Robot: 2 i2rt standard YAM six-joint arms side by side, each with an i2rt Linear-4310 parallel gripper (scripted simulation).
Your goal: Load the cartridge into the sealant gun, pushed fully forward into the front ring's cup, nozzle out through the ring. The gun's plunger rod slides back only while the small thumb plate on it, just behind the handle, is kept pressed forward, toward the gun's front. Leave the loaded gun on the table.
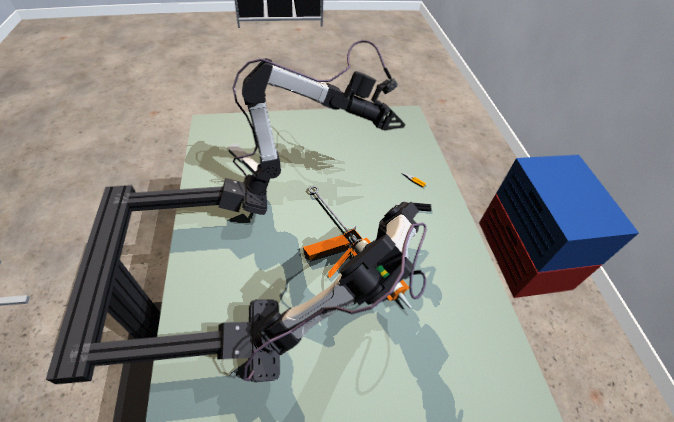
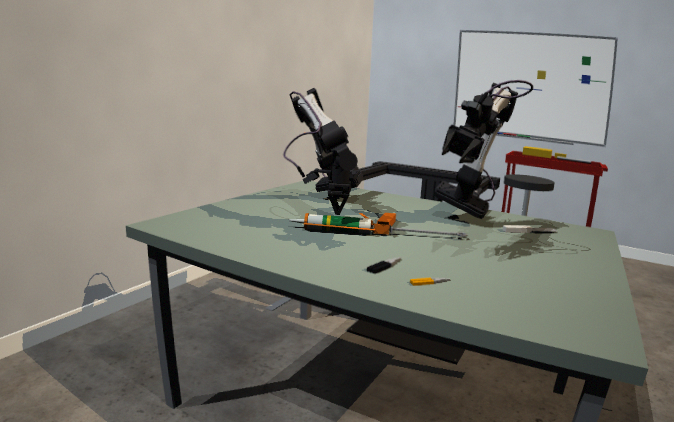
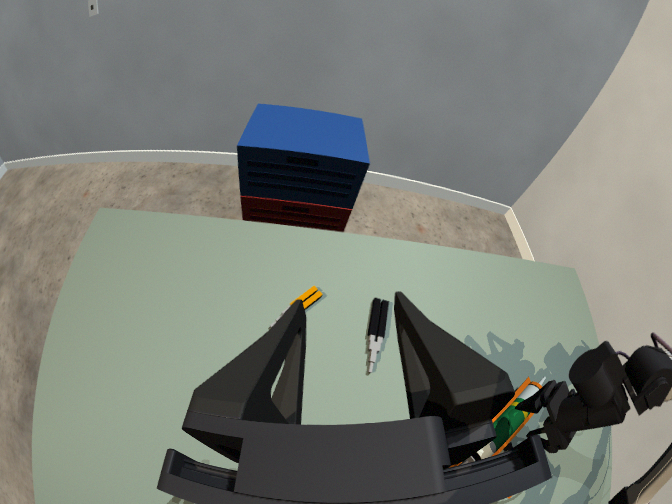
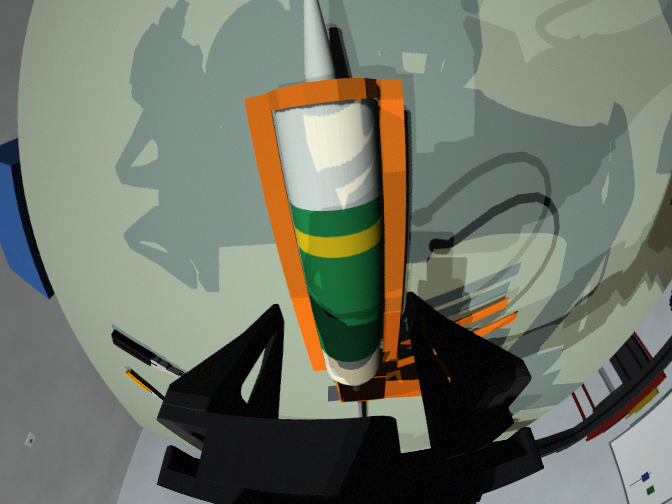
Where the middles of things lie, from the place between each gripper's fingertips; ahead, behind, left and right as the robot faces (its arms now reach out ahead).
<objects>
The cartridge (image 2: 313, 219) lies 50 mm below my right hand (image 2: 338, 212), 20 mm to the right of it and 10 mm ahead of it. Round my right hand: black-handled tool (image 3: 374, 347): 260 mm to the left, 190 mm ahead, 70 mm below; orange sealant gun (image 4: 403, 381): 130 mm to the left, 90 mm behind, 50 mm below.
The black-handled tool lies 30 cm below my left hand (image 2: 451, 157), 13 cm to the right of it and 6 cm ahead of it. Also, from my left hand: orange sealant gun 28 cm below, 26 cm to the right, 22 cm behind; then cartridge 41 cm to the right, 28 cm below, 12 cm behind.
</objects>
